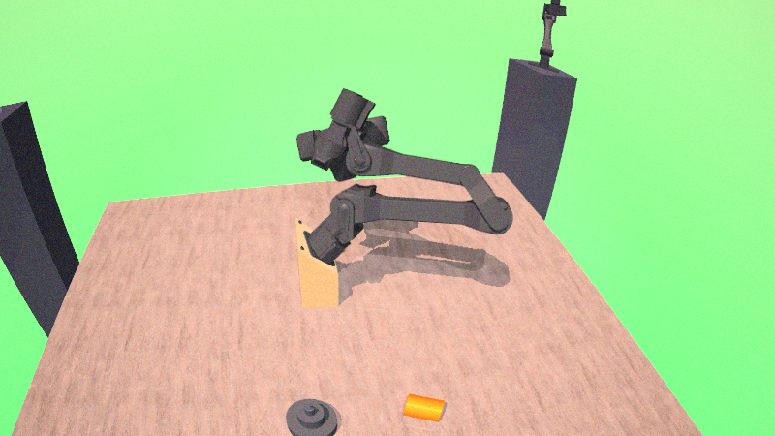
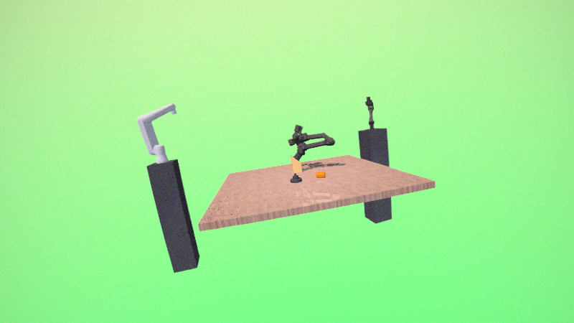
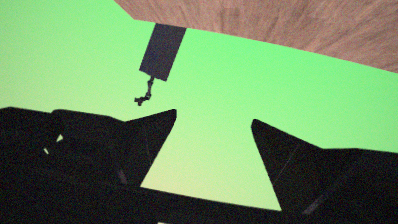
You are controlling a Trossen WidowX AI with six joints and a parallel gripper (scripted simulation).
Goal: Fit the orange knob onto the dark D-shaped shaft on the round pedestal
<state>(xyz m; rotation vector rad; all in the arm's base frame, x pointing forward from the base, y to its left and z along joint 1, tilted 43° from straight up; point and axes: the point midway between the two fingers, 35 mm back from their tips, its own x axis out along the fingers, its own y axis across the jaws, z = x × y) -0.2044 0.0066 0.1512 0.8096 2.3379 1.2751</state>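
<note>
Right now the orange knob is 56 cm ahead of my gripper tip, 22 cm below it and 5 cm to the right of it. From my gripper tip the other things lie so: dark round pedestal: 53 cm ahead, 23 cm to the right, 21 cm below.
</note>
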